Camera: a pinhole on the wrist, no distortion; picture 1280 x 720 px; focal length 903.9 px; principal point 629.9 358.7 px. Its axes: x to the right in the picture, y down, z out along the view. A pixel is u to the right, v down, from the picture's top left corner.
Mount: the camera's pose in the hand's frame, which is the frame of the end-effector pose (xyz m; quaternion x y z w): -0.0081 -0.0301 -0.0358 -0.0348 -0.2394 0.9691 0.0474
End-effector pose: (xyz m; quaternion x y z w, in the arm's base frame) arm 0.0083 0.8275 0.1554 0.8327 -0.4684 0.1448 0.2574
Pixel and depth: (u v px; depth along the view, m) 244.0 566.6 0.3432
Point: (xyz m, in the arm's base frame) 0.2944 0.7402 -0.0719
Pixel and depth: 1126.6 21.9 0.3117
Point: -0.0491 0.8281 -0.1915
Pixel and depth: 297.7 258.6 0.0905
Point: 0.0743 0.8153 0.1028
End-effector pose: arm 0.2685 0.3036 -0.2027 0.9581 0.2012 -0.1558 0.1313
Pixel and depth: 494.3 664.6 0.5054
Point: 0.0142 0.5748 -0.5917
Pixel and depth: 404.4 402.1 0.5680
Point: 0.0835 0.4796 -0.7143
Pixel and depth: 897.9 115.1 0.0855
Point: 0.2024 0.3157 -0.2429
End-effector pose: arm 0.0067 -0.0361 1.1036 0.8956 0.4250 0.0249 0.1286
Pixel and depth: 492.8 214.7 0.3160
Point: -0.0456 0.0017 0.8086
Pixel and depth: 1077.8 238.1 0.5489
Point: -0.2689 -0.2675 0.6222
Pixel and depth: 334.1 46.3 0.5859
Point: 0.0814 0.0390 0.4937
